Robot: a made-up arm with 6 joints.
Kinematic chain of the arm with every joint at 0, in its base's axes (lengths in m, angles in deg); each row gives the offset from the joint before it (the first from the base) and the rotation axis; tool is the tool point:
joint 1: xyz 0 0 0.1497 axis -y
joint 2: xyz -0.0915 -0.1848 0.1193 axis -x
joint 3: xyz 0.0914 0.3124 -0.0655 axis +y
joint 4: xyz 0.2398 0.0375 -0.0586 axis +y
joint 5: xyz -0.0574 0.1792 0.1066 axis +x
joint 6: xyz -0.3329 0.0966 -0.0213 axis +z
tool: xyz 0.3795 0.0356 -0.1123
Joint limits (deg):
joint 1: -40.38..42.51
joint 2: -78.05..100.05
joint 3: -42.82..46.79
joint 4: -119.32..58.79
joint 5: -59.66..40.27
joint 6: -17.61..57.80
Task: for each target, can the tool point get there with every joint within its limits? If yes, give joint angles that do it. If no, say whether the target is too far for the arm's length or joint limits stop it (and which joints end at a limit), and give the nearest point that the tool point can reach.
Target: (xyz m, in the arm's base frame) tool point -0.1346 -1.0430 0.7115
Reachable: no: joint limits stop it (at a limit: joint 2, joint 3, joint 4, joint 5) | nearest point -0.1998 -0.3313 0.9835 | short by 0.765 m
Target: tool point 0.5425 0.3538 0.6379
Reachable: yes | joints -16.42 -57.98 -14.16 -55.26 -33.06 27.71
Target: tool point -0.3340 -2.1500 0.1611
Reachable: no: too far | nearest point -0.2305 -0.9566 -0.1639 | short by 1.241 m
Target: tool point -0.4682 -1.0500 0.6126
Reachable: no: joint limits stop it (at a limit: joint 1, joint 2, joint 3, joint 5, joint 6) | nearest point -0.4254 -0.8027 -0.0339 | short by 0.693 m
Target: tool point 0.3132 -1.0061 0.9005
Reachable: no: joint limits stop it (at a limit: joint 2, joint 3, joint 4, joint 5) | nearest point 0.3576 -0.3519 1.0070 | short by 0.664 m
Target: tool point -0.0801 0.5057 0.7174
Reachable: yes | joints 29.79 -31.71 -10.92 15.57 19.66 17.53
